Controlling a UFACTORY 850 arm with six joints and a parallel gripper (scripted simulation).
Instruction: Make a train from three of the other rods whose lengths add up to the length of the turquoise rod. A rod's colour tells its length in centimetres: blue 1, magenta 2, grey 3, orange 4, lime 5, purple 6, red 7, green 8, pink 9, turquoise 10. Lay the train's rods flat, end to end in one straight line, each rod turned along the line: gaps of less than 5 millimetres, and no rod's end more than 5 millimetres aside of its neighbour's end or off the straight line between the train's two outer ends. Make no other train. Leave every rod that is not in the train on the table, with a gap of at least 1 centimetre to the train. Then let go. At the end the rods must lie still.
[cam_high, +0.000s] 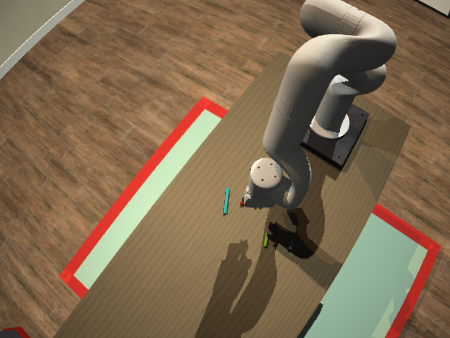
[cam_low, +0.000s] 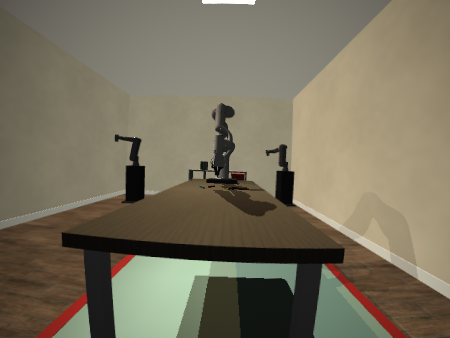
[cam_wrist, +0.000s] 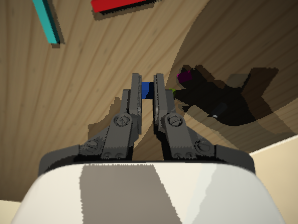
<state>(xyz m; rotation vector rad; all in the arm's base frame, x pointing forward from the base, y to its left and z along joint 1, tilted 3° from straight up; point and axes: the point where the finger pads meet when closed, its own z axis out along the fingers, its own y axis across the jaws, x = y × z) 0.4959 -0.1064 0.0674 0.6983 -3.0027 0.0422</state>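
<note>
My gripper is now 30 mm short of the magenta rod, 70 mm to the right of it and 120 mm above it. From my hand the other things lie so: blue rod 20 mm below; red rod 20 mm behind, 40 mm to the right, 120 mm below; lime rod 80 mm ahead, 80 mm to the left, 120 mm below.
</note>
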